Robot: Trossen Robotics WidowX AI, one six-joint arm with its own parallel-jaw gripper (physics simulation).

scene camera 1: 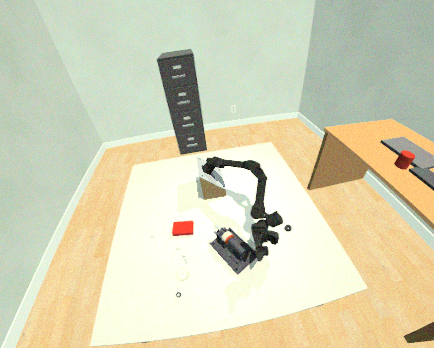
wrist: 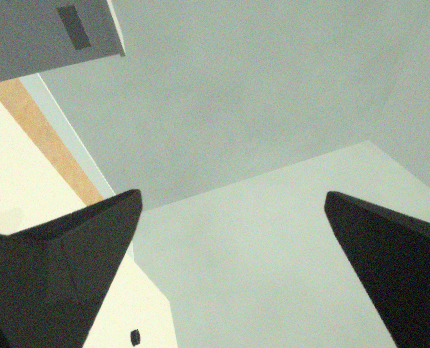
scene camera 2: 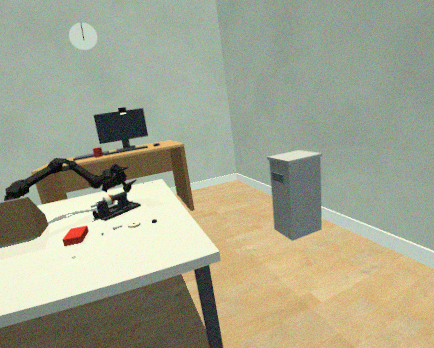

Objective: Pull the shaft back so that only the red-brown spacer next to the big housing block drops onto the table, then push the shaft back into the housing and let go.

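Frame: origin at the arm's base, x ahead, y left, z up, level; millimetres.
Seen in the pictures: gripper, between the fingertips: (scene camera 1: pixel 258 254) (wrist: pixel 233 199) (scene camera 2: pixel 132 173); arm's base, origin of its link: (scene camera 1: pixel 206 170) (scene camera 2: pixel 11 206).
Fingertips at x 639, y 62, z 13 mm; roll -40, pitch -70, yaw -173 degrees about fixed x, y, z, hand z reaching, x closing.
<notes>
Pixels of each thing's top centre, then the offset from my fingertips to it. Level surfaces: height alone.
- red-brown spacer, centre of its top: (scene camera 1: pixel 229 236) dy -74, dx -164, dz -76 mm
- red block, centre of its top: (scene camera 2: pixel 75 232) (scene camera 1: pixel 182 227) dy -300, dx -358, dz -153 mm
- table, height of its surface: dz -183 mm
- pale ring, centre of its top: (scene camera 2: pixel 134 223) (scene camera 1: pixel 182 274) dy -354, dx -94, dz -174 mm
- small dark ring, centre of its top: (wrist: pixel 138 336) (scene camera 2: pixel 154 220) (scene camera 1: pixel 178 294) dy -391, dx -2, dz -173 mm
The dark housing block (scene camera 1: pixel 240 247) (scene camera 2: pixel 120 199) sits on a dark base plate (scene camera 1: pixel 234 265) on the table. The red-brown spacer (scene camera 1: pixel 229 239) shows as a thin band against the housing's end, with a cream part beside it. The shaft's thin outer end (scene camera 1: pixel 217 230) points away from the housing; the rest of the shaft is hidden or too small to tell. My gripper (scene camera 1: pixel 272 247) (scene camera 2: pixel 131 176) (wrist: pixel 233 199) is open and empty. It hangs above the housing's far end, away from the spacer, with its fingers pointing outward. The wrist view does not show the housing, spacer or shaft.
A red block (scene camera 1: pixel 183 228) (scene camera 2: pixel 76 235) lies on the table (scene camera 1: pixel 125 310) (scene camera 2: pixel 150 255). A pale ring (scene camera 1: pixel 182 275) (scene camera 2: pixel 134 225) and a small dark ring (scene camera 1: pixel 178 295) (scene camera 2: pixel 154 221) lie nearby. Another dark ring (scene camera 1: pixel 288 228) lies beyond the arm. A brown box (scene camera 1: pixel 213 190) (scene camera 2: pixel 17 222) stands by the arm's base.
</notes>
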